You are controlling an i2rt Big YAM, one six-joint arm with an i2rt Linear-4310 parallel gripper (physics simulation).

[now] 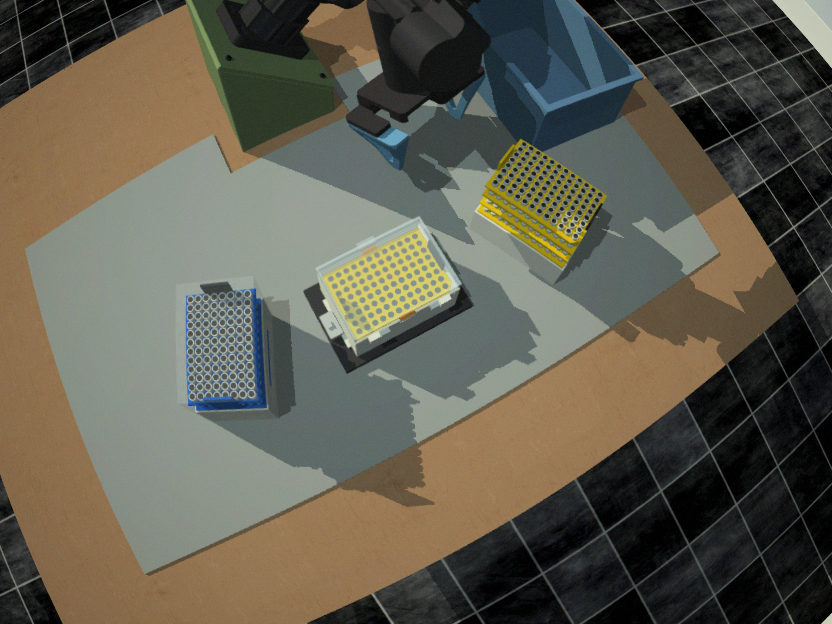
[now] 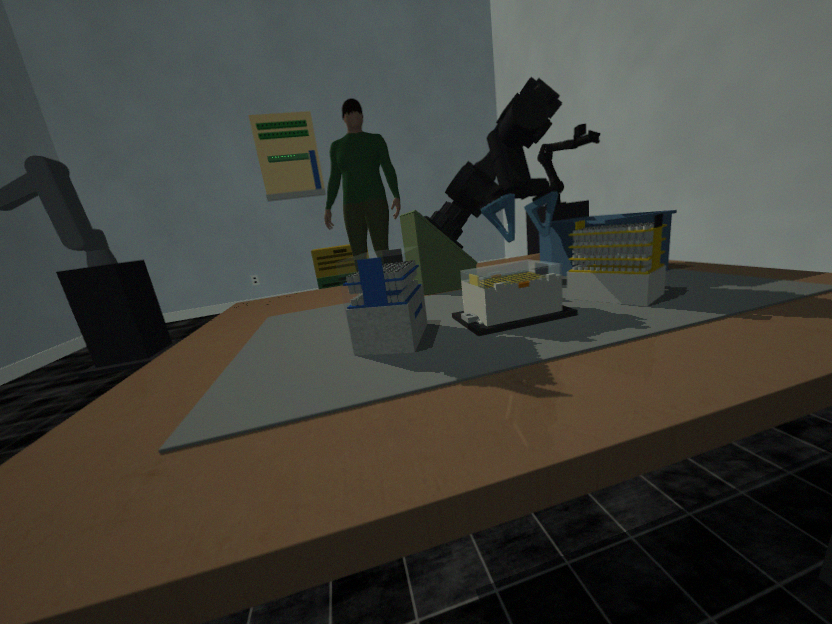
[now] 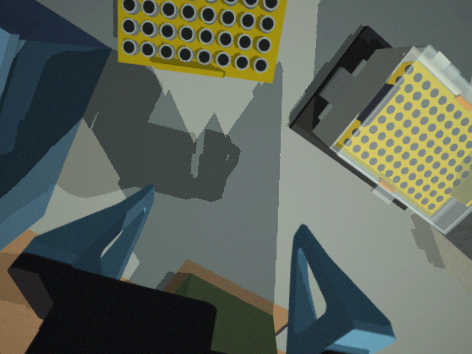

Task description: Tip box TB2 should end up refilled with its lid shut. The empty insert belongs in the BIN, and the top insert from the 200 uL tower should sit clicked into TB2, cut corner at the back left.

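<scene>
The white tip box (image 1: 376, 339) (image 2: 514, 303) sits in a black holder (image 1: 407, 333) (image 2: 524, 325) (image 3: 304, 114) near the mat's middle. Its clear lid (image 2: 504, 270) looks shut over a yellow insert (image 1: 389, 285) (image 3: 415, 140) whose holes look empty. A tower of stacked yellow inserts with tips (image 1: 545, 188) (image 2: 614, 248) (image 3: 200, 35) stands on a white base. The blue bin (image 1: 581, 124) (image 2: 665, 228) (image 3: 45, 100) is beside and behind it. My gripper (image 1: 430, 141) (image 2: 530, 236) (image 3: 227, 211) is open and empty, above the mat, between the green mount and the bin, behind box and tower. Labels and the cut corner are unreadable.
A blue insert tower (image 1: 221, 345) (image 2: 383, 305) stands left of the tip box. The green arm mount (image 1: 275, 107) (image 2: 433, 261) (image 3: 240, 315) is at the back. A grey mat (image 1: 120, 228) (image 2: 268, 382) lies under the boxes. A person (image 2: 362, 167) stands behind the table.
</scene>
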